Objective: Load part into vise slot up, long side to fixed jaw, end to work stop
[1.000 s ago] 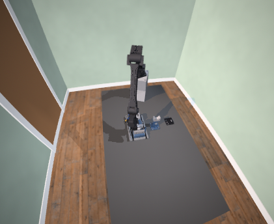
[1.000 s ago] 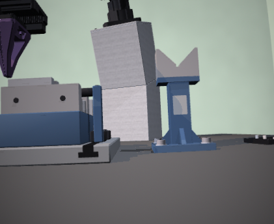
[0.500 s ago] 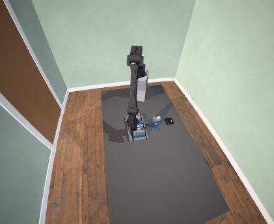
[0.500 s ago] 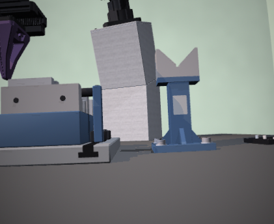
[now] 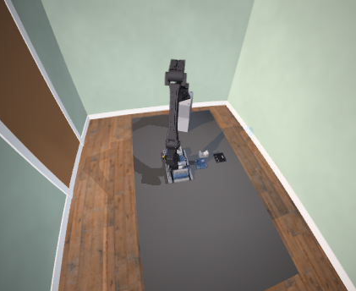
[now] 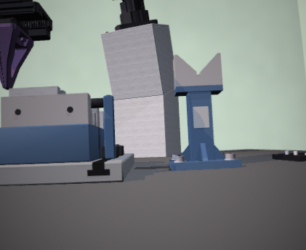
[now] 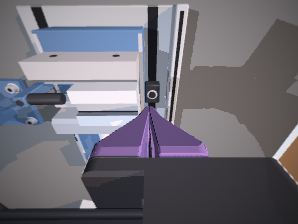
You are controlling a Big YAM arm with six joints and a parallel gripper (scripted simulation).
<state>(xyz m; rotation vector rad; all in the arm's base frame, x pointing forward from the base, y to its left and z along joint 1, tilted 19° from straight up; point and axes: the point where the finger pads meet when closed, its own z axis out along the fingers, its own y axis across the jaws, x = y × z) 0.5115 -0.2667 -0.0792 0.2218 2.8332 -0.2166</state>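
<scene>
Now: the part 4 cm to the left of my hand, 2 cm below it and 1 cm ahead of it. Round my hand: dark work stop rod: 11 cm to the left, 3 cm below, 2 cm ahead; then moving jaw: 7 cm to the left, 4 cm below, 2 cm behind; then fixed jaw: 5 cm to the left, 4 cm below, 4 cm ahead.
</scene>
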